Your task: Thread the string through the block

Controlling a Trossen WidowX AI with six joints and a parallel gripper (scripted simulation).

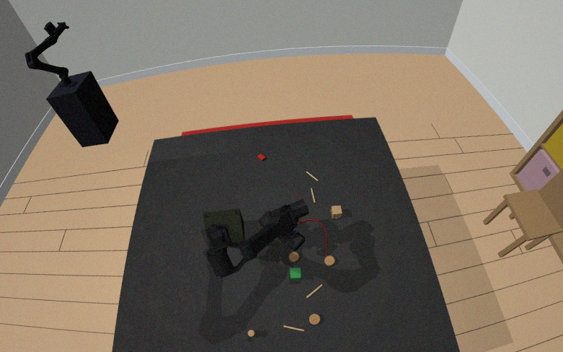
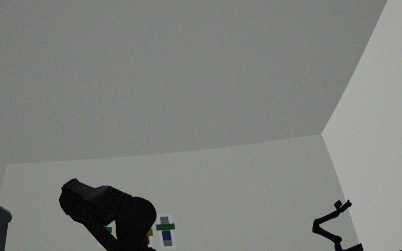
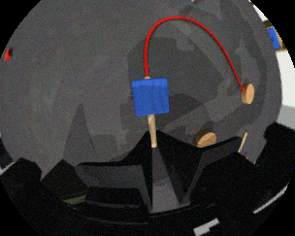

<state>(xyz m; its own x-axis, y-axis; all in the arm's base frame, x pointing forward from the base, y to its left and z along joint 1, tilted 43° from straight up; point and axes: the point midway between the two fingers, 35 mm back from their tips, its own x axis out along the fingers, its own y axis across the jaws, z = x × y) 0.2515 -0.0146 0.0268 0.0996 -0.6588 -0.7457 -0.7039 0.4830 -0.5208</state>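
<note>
My gripper tip is now 3 cm short of the blue cube, 3 cm to the right of it and 1 cm below it. Round my gripper tip: green cube 4 cm ahead, 16 cm to the right, 1 cm above; then wooden block 23 cm ahead, 10 cm to the left, 1 cm above; then red piece 8 cm behind, 44 cm to the left.
</note>
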